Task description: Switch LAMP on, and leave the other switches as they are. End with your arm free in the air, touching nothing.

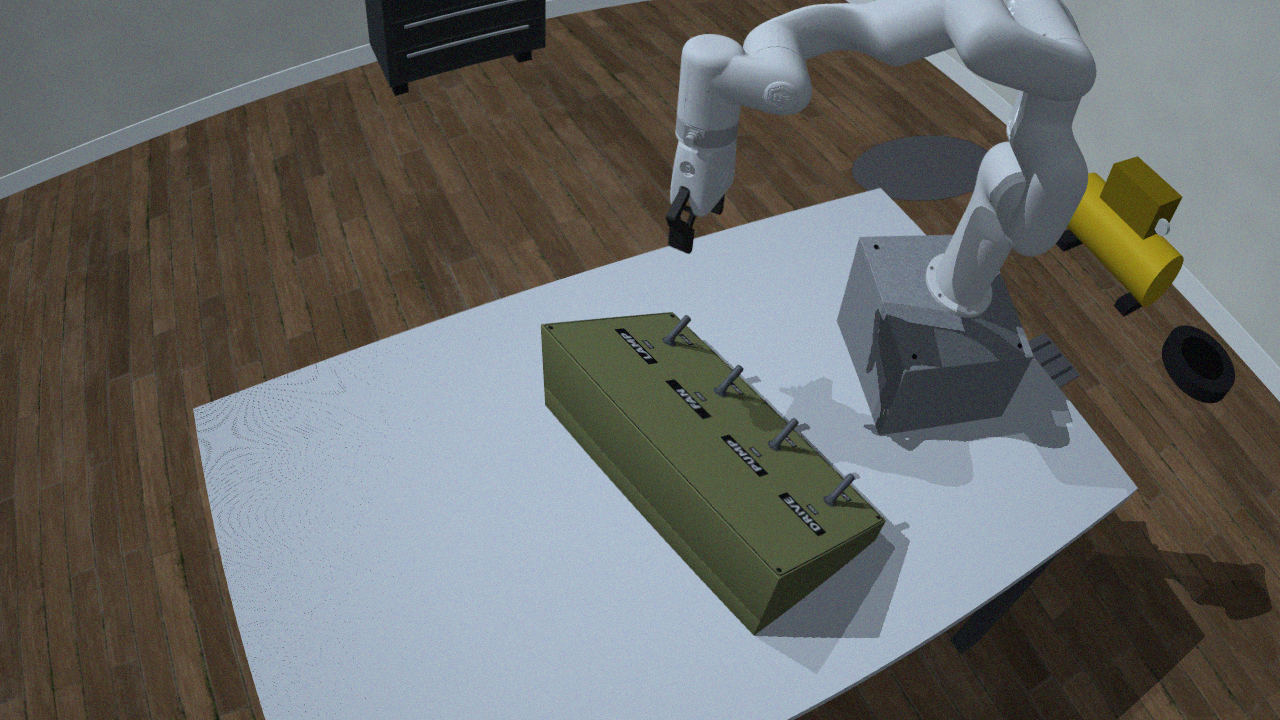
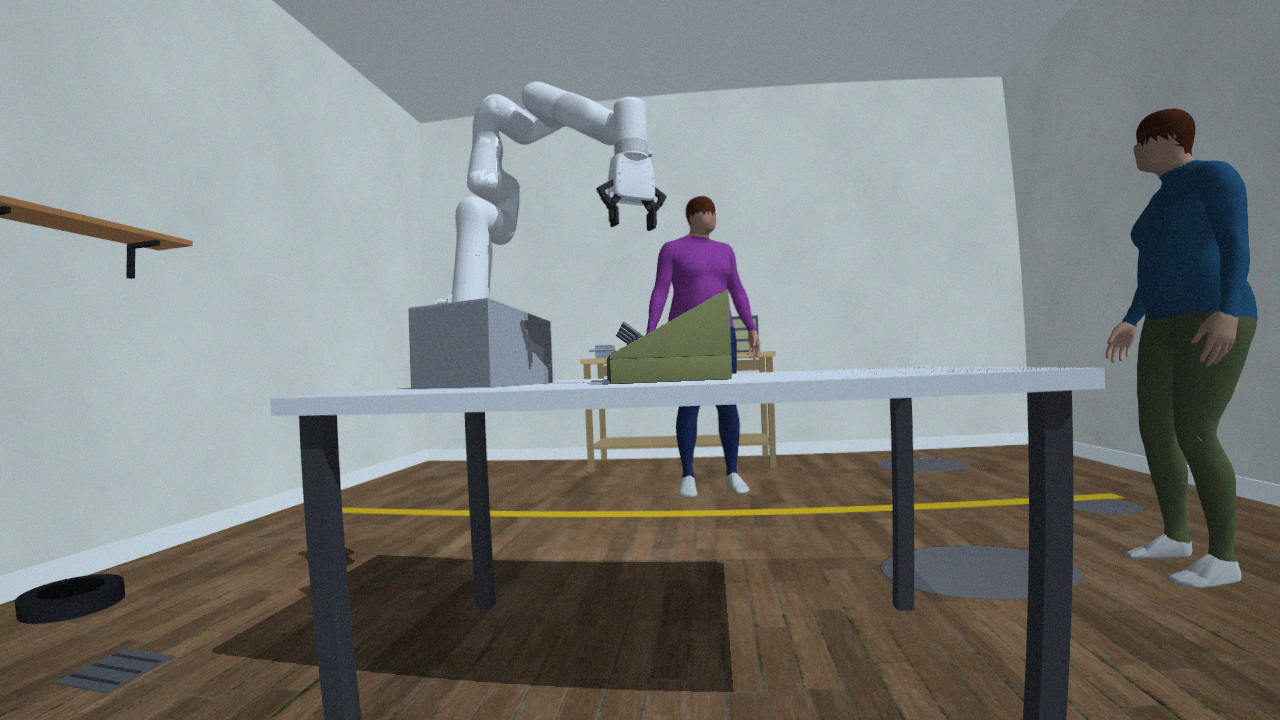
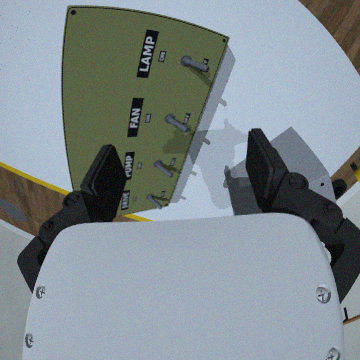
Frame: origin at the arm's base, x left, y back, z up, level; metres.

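Seen in the pictures: gripper, fingertip midpoint: (image 1: 696, 229) (image 2: 633, 227) (image 3: 181, 153); arm's base at its link origin: (image 1: 958, 286) (image 2: 468, 313).
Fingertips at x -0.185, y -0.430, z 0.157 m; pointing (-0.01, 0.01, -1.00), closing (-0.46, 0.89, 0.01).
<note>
Offsets run from my fingertips to a thing's top centre.
A green sloped switch box (image 1: 626, 394) (image 2: 684, 344) (image 3: 95, 75) stands on the table. The LAMP lever @(dx -0.029, dy +0.014, dz -0.212 m) (image 1: 677, 329) (image 3: 194, 63) leans toward its OFF mark, away from the ON mark. The FAN lever @(dx +0.090, dy +0.022, dz -0.212 m) (image 1: 729, 380) (image 3: 177, 123), PUMP lever @(dx +0.210, dy +0.030, dz -0.212 m) (image 1: 784, 433) (image 3: 163, 168) and DRIVE lever @(dx +0.330, dy +0.038, dz -0.212 m) (image 1: 841, 489) (image 3: 155, 201) lean the same way. My gripper (image 1: 699, 225) (image 2: 632, 223) (image 3: 181, 153) is open and empty, pointing down, high above the box and apart from it.
The white table (image 1: 384, 537) (image 2: 850, 385) carries a grey base block (image 1: 948, 385) (image 2: 447, 344) under the arm, beside the levers' side of the box. A person in purple (image 2: 702, 268) stands behind the table; another in blue (image 2: 1190, 232) stands at the right.
</note>
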